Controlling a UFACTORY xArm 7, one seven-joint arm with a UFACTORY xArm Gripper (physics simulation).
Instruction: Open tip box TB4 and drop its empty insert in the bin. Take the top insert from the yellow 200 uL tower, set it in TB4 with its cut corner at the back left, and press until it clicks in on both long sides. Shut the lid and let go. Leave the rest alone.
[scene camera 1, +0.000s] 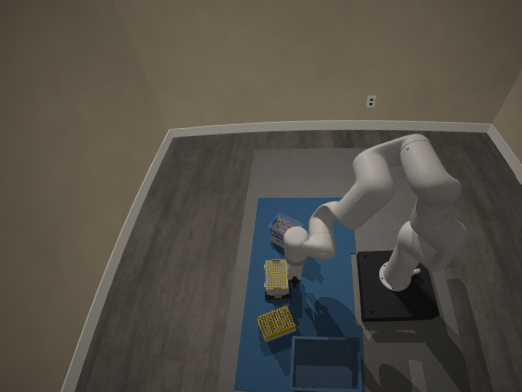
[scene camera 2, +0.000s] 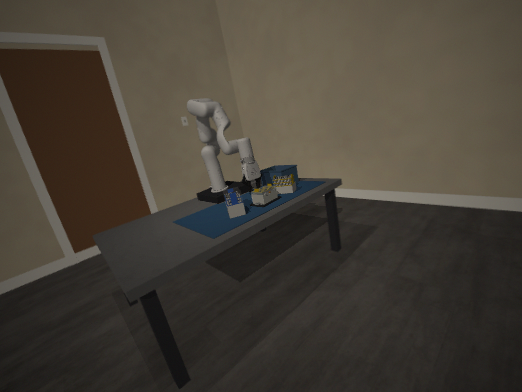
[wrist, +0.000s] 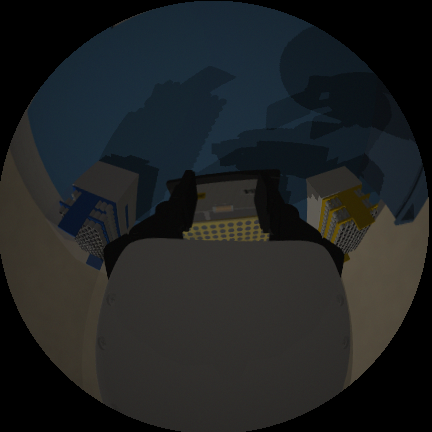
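Tip box TB4 (scene camera 1: 267, 286) (scene camera 2: 265, 196) (wrist: 225, 190), a whitish box, sits in a black holder (scene camera 1: 270, 297) (wrist: 225, 174) between the two towers. Its yellow perforated insert (scene camera 1: 276, 275) (wrist: 227, 230) shows on top; I cannot tell how its clear lid stands. My gripper (scene camera 1: 295, 281) (scene camera 2: 254, 185) (wrist: 225, 184) is partly open and empty, beside TB4's robot-facing side in scene camera 1. Its black fingers frame that side in the wrist view. The yellow 200 uL tower (scene camera 1: 276, 322) (scene camera 2: 285, 186) (wrist: 345, 215) stands turned beside TB4. The blue bin (scene camera 1: 326, 338) (scene camera 2: 290, 167) (wrist: 412, 200) stands beyond it.
A blue-and-white tower (scene camera 1: 284, 227) (scene camera 2: 234, 202) (wrist: 100, 215) stands on TB4's other side, partly under the arm in scene camera 1. Everything stands on a blue mat (scene camera 1: 275, 204) (scene camera 2: 210, 225) (wrist: 150, 50) on a grey table (scene camera 1: 300, 170) (scene camera 2: 150, 235). The arm's black base plate (scene camera 1: 372, 302) is beside the mat.
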